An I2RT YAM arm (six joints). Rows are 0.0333 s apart.
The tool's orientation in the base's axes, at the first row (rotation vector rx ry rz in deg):
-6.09 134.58 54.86
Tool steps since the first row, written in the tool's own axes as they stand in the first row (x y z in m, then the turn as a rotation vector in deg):
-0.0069 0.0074 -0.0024 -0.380 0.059 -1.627
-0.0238 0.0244 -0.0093 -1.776 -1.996 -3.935
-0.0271 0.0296 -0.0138 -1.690 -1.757 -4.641
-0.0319 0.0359 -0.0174 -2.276 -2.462 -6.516
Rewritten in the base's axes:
0.0024 0.0029 0.0097 -0.512 -1.085 1.165
0.0080 0.0084 0.0334 0.074 -4.324 1.981
0.0070 0.0088 0.0409 -0.414 -4.601 2.478
0.0073 0.0104 0.0495 -0.663 -6.443 3.428

